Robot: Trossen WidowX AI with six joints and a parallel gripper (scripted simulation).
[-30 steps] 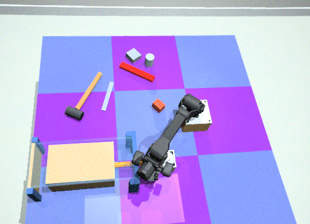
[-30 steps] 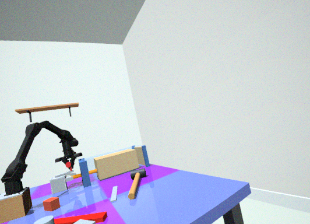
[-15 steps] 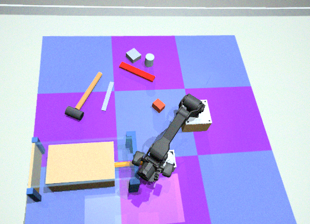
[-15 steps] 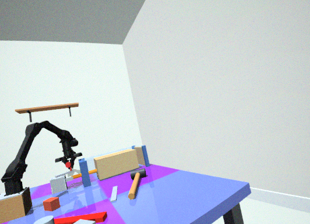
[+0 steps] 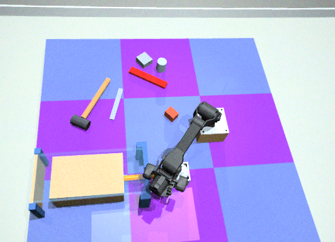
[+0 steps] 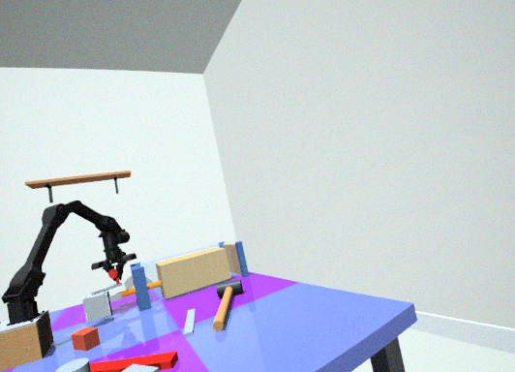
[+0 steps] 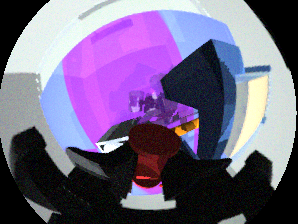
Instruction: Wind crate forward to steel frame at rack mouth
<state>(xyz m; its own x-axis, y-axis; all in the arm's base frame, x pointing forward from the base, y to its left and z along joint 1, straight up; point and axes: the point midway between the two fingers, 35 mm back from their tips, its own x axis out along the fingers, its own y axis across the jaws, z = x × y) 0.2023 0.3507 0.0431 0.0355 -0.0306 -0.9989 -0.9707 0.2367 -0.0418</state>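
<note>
Now: the red knob 20 mm above my gripper tip. Round my gripper tip: winch handle: 30 mm to the right, 30 mm behind, 10 mm below; then winch: 90 mm behind, 80 mm to the right, 80 mm below; then grey strip: 440 mm to the right, 280 mm ahead, 110 mm below.
</note>
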